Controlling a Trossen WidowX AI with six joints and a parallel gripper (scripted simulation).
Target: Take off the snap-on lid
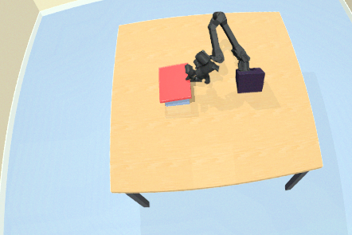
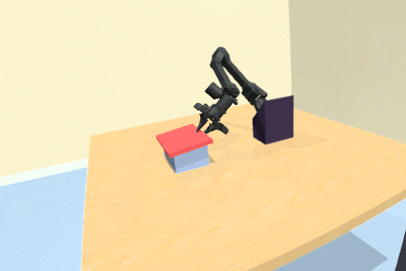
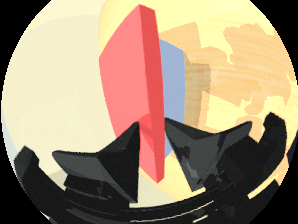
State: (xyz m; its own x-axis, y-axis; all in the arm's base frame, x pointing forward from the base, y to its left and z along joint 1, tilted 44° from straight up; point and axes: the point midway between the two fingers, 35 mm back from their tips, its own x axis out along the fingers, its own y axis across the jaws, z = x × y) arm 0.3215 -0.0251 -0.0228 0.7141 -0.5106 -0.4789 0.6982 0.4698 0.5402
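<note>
The lid lies 8 cm ahead of my gripper tip. Also, from my gripper tip: blue storage box (8 cm ahead, 6 cm below).
</note>
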